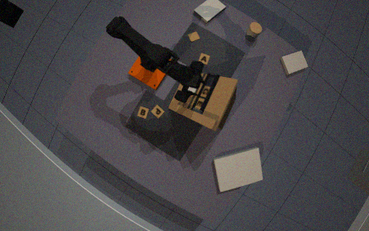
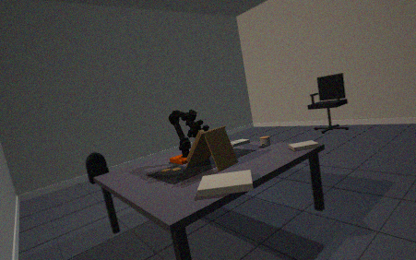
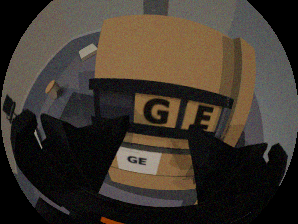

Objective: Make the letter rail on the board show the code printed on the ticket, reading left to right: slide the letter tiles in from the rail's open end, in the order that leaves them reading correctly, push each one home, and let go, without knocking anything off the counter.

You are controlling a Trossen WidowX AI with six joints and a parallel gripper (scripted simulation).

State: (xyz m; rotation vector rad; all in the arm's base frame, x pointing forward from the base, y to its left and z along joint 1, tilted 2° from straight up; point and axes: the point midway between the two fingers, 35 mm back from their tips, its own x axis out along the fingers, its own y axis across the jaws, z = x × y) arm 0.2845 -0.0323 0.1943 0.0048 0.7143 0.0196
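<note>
Now: the white ticket 40 mm behind my gripper tip, 20 mm to the left of it and 100 mm below it. The rest, counted from my gripper tip: small cup (130 mm ahead, 540 mm to the left, 160 mm below); white slab (420 mm ahead, 280 mm to the right, 170 mm below); dark mat (110 mm behind, 10 mm to the left, 190 mm below).
</note>
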